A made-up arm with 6 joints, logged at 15 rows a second.
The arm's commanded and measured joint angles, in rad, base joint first. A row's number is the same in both.
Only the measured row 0 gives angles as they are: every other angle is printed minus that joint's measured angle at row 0.
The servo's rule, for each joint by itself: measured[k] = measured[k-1] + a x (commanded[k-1-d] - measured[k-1]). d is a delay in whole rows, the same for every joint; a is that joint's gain. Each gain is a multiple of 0.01, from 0.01 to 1. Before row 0 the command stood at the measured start. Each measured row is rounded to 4 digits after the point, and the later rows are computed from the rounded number. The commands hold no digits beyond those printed.
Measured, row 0:
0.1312, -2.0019, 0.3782, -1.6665, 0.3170, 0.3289
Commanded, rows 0 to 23:
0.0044, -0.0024, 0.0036, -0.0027, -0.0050, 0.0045
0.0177, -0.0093, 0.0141, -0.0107, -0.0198, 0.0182
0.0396, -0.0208, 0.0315, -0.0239, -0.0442, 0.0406
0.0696, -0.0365, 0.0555, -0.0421, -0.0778, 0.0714
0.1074, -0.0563, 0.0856, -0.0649, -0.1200, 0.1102
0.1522, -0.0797, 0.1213, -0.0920, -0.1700, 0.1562
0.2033, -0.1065, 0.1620, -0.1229, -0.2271, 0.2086
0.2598, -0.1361, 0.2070, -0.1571, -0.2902, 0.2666
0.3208, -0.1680, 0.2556, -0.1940, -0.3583, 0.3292
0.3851, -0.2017, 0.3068, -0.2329, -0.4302, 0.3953
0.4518, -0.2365, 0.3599, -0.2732, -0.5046, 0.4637
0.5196, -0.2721, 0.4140, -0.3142, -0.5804, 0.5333
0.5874, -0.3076, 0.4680, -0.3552, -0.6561, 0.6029
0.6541, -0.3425, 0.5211, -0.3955, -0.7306, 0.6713
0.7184, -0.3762, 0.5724, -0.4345, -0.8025, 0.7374
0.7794, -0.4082, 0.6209, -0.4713, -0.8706, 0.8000
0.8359, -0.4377, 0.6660, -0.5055, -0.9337, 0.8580
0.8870, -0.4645, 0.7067, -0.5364, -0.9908, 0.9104
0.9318, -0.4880, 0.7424, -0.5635, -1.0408, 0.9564
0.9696, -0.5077, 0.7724, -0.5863, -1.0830, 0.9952
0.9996, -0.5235, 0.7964, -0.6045, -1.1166, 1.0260
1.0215, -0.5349, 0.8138, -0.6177, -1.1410, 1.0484
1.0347, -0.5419, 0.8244, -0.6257, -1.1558, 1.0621
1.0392, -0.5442, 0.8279, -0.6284, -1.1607, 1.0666
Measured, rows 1 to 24:
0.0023, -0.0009, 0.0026, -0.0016, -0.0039, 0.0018
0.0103, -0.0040, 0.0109, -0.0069, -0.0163, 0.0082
0.0255, -0.0102, 0.0257, -0.0168, -0.0381, 0.0208
0.0484, -0.0199, 0.0472, -0.0315, -0.0691, 0.0405
0.0791, -0.0334, 0.0748, -0.0509, -0.1088, 0.0677
0.1171, -0.0505, 0.1083, -0.0747, -0.1565, 0.1022
0.1619, -0.0712, 0.1470, -0.1027, -0.2116, 0.1437
0.2128, -0.0952, 0.1902, -0.1343, -0.2729, 0.1916
0.2690, -0.1221, 0.2373, -0.1689, -0.3395, 0.2453
0.3294, -0.1516, 0.2873, -0.2060, -0.4102, 0.3038
0.3930, -0.1830, 0.3396, -0.2450, -0.4838, 0.3662
0.4588, -0.2160, 0.3932, -0.2851, -0.5591, 0.4314
0.5257, -0.2499, 0.4471, -0.3258, -0.6348, 0.4983
0.5925, -0.2842, 0.5004, -0.3662, -0.7095, 0.5658
0.6580, -0.3182, 0.5522, -0.4058, -0.7820, 0.6327
0.7211, -0.3515, 0.6017, -0.4438, -0.8511, 0.6979
0.7808, -0.3834, 0.6480, -0.4796, -0.9155, 0.7603
0.8360, -0.4134, 0.6903, -0.5125, -0.9742, 0.8188
0.8858, -0.4410, 0.7278, -0.5421, -1.0261, 0.8725
0.9294, -0.4657, 0.7599, -0.5677, -1.0705, 0.9204
0.9659, -0.4871, 0.7862, -0.5890, -1.1065, 0.9616
0.9948, -0.5048, 0.8061, -0.6056, -1.1334, 0.9955
1.0155, -0.5185, 0.8193, -0.6173, -1.1509, 1.0215
1.0278, -0.5280, 0.8255, -0.6237, -1.1585, 1.0391
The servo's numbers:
d 0
a 0.52 0.37 0.72 0.58 0.78 0.39

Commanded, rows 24 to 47:
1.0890, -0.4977, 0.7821, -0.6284, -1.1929, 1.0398
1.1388, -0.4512, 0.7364, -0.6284, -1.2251, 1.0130
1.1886, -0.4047, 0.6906, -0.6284, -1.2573, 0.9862
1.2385, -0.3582, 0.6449, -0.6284, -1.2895, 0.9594
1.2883, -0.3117, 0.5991, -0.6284, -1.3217, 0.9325
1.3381, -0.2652, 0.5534, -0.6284, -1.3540, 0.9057
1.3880, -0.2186, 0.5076, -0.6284, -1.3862, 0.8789
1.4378, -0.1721, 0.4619, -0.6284, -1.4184, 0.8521
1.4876, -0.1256, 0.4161, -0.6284, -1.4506, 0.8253
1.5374, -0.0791, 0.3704, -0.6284, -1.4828, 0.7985
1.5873, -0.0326, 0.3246, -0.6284, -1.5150, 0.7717
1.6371, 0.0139, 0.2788, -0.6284, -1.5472, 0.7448
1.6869, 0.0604, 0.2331, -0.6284, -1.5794, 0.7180
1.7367, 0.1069, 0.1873, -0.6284, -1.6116, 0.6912
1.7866, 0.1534, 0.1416, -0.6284, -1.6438, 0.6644
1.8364, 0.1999, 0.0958, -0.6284, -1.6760, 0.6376
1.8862, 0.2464, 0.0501, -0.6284, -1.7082, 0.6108
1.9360, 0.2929, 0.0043, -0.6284, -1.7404, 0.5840
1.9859, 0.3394, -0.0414, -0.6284, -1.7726, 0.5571
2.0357, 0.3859, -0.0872, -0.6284, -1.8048, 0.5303
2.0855, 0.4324, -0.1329, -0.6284, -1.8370, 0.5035
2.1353, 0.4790, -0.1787, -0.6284, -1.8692, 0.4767
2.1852, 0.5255, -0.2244, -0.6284, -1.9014, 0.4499
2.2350, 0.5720, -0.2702, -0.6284, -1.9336, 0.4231
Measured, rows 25 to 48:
1.0596, -0.5168, 0.7943, -0.6264, -1.1853, 1.0394
1.1008, -0.4925, 0.7526, -0.6276, -1.2163, 1.0291
1.1465, -0.4600, 0.7080, -0.6281, -1.2483, 1.0124
1.1943, -0.4223, 0.6626, -0.6283, -1.2804, 0.9917
1.2432, -0.3814, 0.6169, -0.6284, -1.3126, 0.9686
1.2925, -0.3384, 0.5712, -0.6284, -1.3449, 0.9441
1.3422, -0.2941, 0.5254, -0.6284, -1.3771, 0.9187
1.3919, -0.2490, 0.4797, -0.6284, -1.4093, 0.8927
1.4417, -0.2033, 0.4339, -0.6284, -1.4415, 0.8664
1.4915, -0.1573, 0.3882, -0.6284, -1.4737, 0.8399
1.5413, -0.1112, 0.3424, -0.6284, -1.5059, 0.8133
1.5911, -0.0649, 0.2966, -0.6284, -1.5381, 0.7866
1.6409, -0.0185, 0.2509, -0.6284, -1.5703, 0.7598
1.6907, 0.0279, 0.2051, -0.6284, -1.6025, 0.7330
1.7406, 0.0743, 0.1594, -0.6284, -1.6347, 0.7062
1.7904, 0.1208, 0.1136, -0.6284, -1.6669, 0.6794
1.8402, 0.1673, 0.0679, -0.6284, -1.6991, 0.6526
1.8900, 0.2138, 0.0221, -0.6284, -1.7313, 0.6258
1.9399, 0.2603, -0.0236, -0.6284, -1.7635, 0.5990
1.9897, 0.3068, -0.0694, -0.6284, -1.7957, 0.5722
2.0395, 0.3533, -0.1151, -0.6284, -1.8279, 0.5454
2.0893, 0.3998, -0.1609, -0.6284, -1.8601, 0.5186
2.1392, 0.4463, -0.2066, -0.6284, -1.8923, 0.4918
2.1890, 0.4928, -0.2524, -0.6284, -1.9245, 0.4650

